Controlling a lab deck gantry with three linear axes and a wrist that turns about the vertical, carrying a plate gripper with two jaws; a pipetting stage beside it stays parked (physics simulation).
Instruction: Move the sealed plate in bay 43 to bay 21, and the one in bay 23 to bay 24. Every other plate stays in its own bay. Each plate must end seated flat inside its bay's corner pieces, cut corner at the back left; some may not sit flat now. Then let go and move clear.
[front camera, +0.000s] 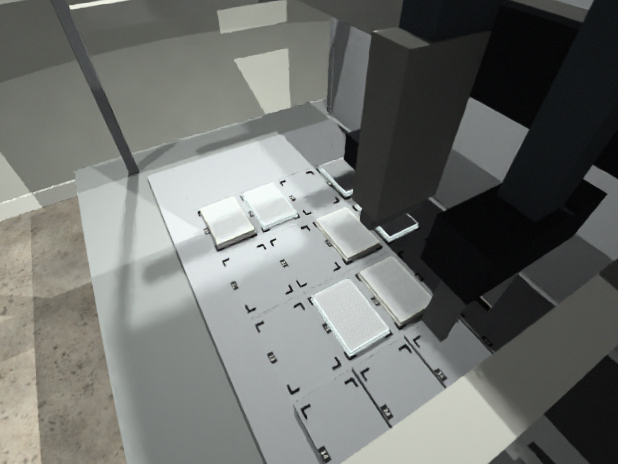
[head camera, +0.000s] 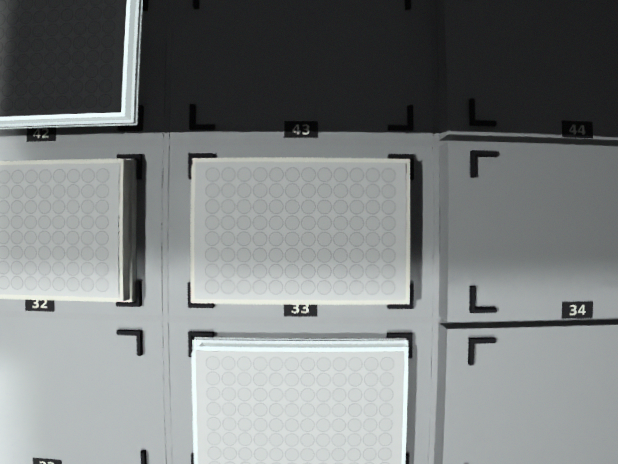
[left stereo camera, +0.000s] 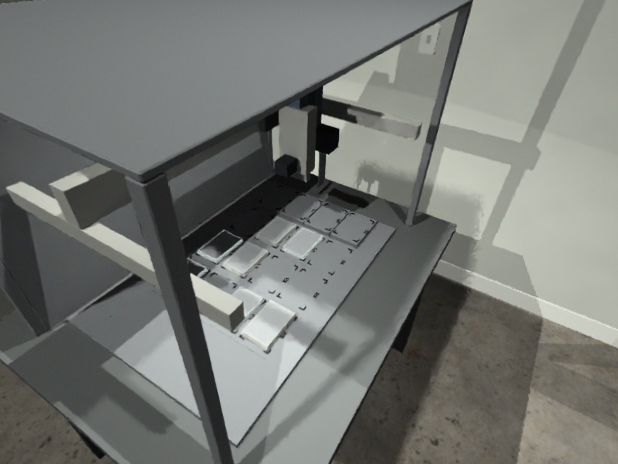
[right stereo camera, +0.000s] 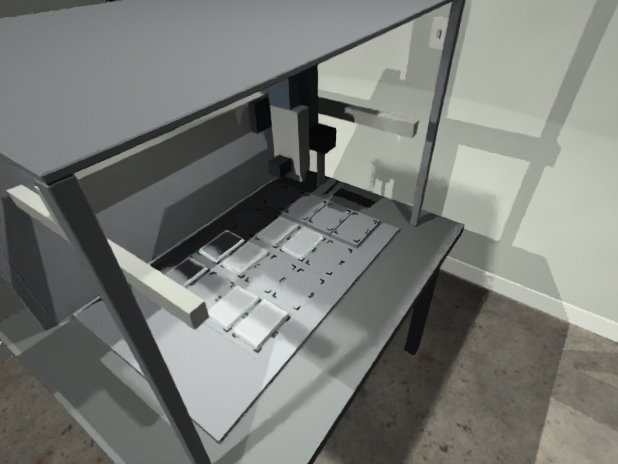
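Where they show: gripper, fingertip midpoint: (front camera: 457, 313) (left stereo camera: 310, 180) (right stereo camera: 310, 180); robot's base at its link origin: (front camera: 199, 213) (left stereo camera: 267, 352) (right stereo camera: 257, 351).
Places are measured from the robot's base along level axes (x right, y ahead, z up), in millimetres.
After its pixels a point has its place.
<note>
A clear-rimmed plate (front camera: 270, 205) {x -149, y 75, z 14 mm} (left stereo camera: 248, 301) {x -136, y 93, z 14 mm} (right stereo camera: 234, 306) {x -141, y 63, z 14 mm} lies in bay 21. Bay 43 (head camera: 300, 65) {x -358, y 391, z 0 mm} is bare and in dark shadow. The clear-rimmed sealed plate (front camera: 350, 317) {x -146, y 402, z 14 mm} (head camera: 300, 410) {x -154, y 392, z 14 mm} (left stereo camera: 302, 242) {x -148, y 387, z 14 mm} (right stereo camera: 302, 242) {x -148, y 387, z 14 mm} lies in bay 23 inside its corner pieces, a small notch showing at its back left. Bay 24 (front camera: 395, 375) {x -149, y 520, z 15 mm} (head camera: 550, 400) {x -157, y 541, z 15 mm} is bare. My gripper (front camera: 466, 320) {x -212, y 526, z 160 mm} is raised above the deck at the back right. One jaw shows near the left end of its black body, spread outward; the other is mostly hidden. It is open and holds no plate.
Other plates lie in bay 11 (front camera: 227, 220) {x -45, y 74, z 17 mm}, bay 32 (front camera: 347, 232) {x -255, y 233, z 14 mm} (head camera: 55, 230) {x -257, y 249, z 14 mm}, bay 33 (front camera: 395, 290) {x -249, y 398, z 14 mm} (head camera: 300, 230) {x -257, y 392, z 14 mm}, bay 41 and bay 42 (head camera: 60, 50) {x -364, y 248, z 14 mm}. A tall grey block (front camera: 415, 125) {x -162, y 423, z 392 mm} hangs left of the gripper. A pale beam (front camera: 475, 400) {x -21, y 616, z 400 mm} crosses the front view.
</note>
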